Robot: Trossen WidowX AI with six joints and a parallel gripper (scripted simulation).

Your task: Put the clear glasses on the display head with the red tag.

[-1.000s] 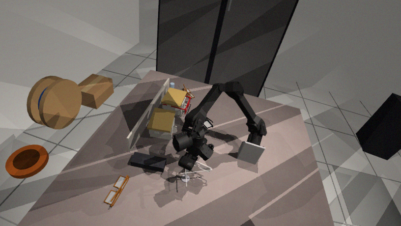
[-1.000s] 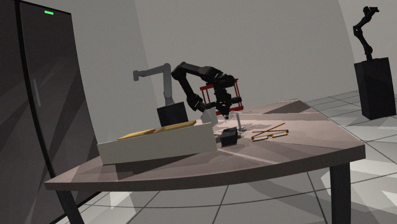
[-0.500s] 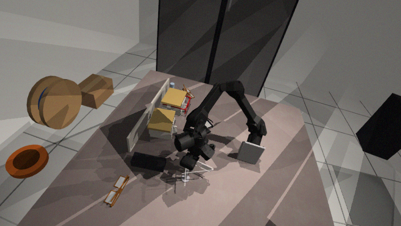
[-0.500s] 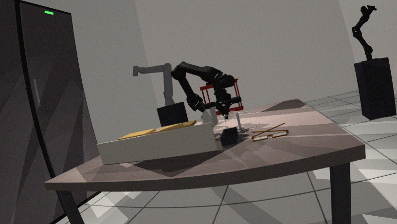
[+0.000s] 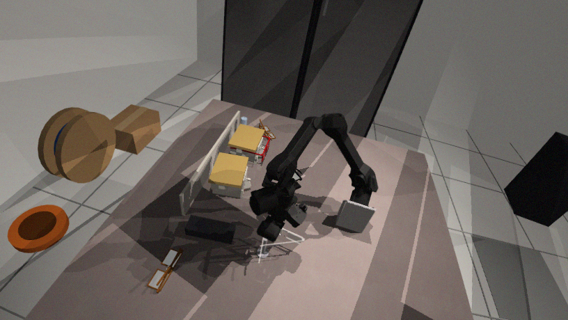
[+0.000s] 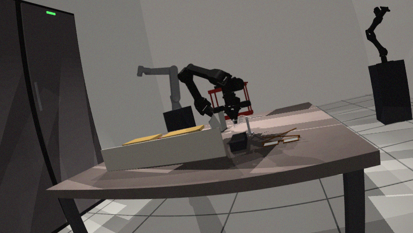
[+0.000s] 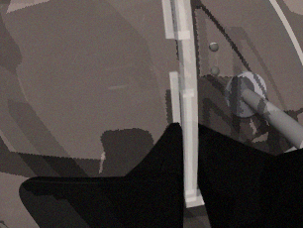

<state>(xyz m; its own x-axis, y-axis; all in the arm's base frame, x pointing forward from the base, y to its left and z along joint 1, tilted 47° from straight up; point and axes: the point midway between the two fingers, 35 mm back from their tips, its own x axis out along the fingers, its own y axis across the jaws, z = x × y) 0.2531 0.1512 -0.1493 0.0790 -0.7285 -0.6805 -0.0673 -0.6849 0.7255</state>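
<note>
Now: gripper tip 60 mm to the right of the small metal post, 40 mm above it and 10 mm short of it. Round my gripper tip: dark box: 200 mm ahead, 70 mm to the left, 40 mm below; white panel: 370 mm ahead, 240 mm to the right, 10 mm below.
</note>
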